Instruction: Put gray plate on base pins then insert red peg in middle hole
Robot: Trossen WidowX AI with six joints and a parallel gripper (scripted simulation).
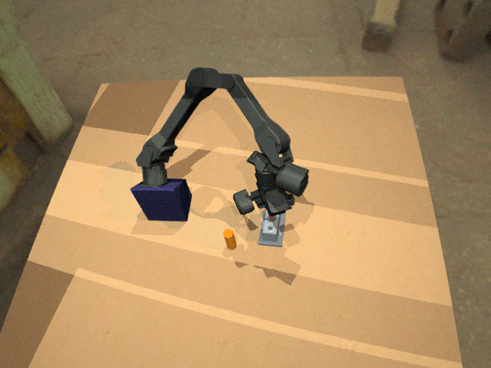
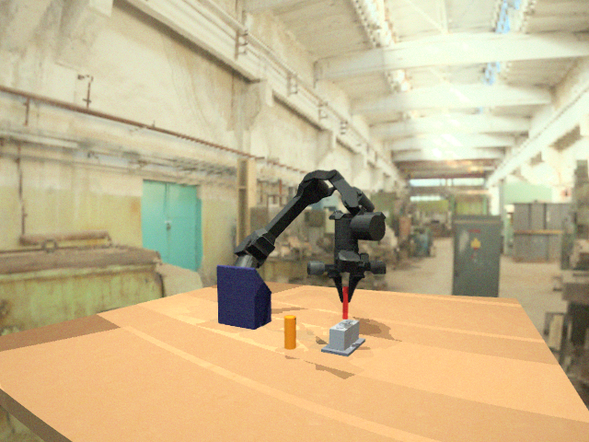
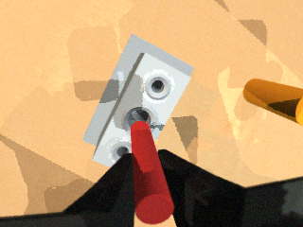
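My gripper tip is right at the red peg. From my gripper tip the other things lie so: gray plate: 7 cm below; orange cylinder: 11 cm behind, 8 cm to the right, 7 cm below; flat gray base: 10 cm below.
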